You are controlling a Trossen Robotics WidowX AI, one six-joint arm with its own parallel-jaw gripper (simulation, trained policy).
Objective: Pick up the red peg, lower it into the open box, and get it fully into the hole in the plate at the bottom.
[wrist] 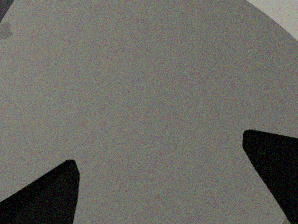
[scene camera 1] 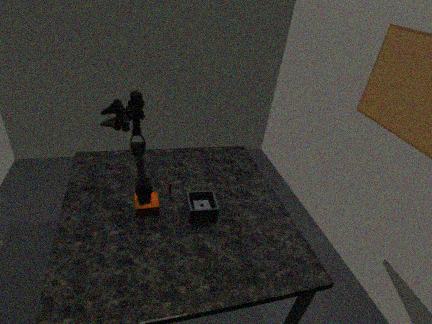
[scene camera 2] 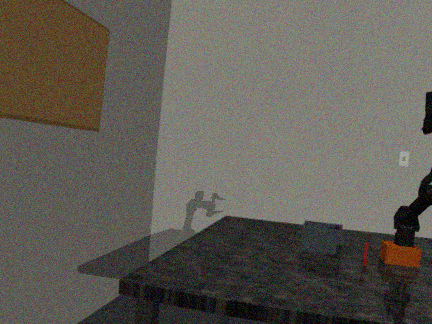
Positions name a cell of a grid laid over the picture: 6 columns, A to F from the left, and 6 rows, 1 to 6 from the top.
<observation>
In view: the gripper (wrist: D5) and a grey box (scene camera 1: C5).
The wrist view misses the grey box: it is out of frame.
</observation>
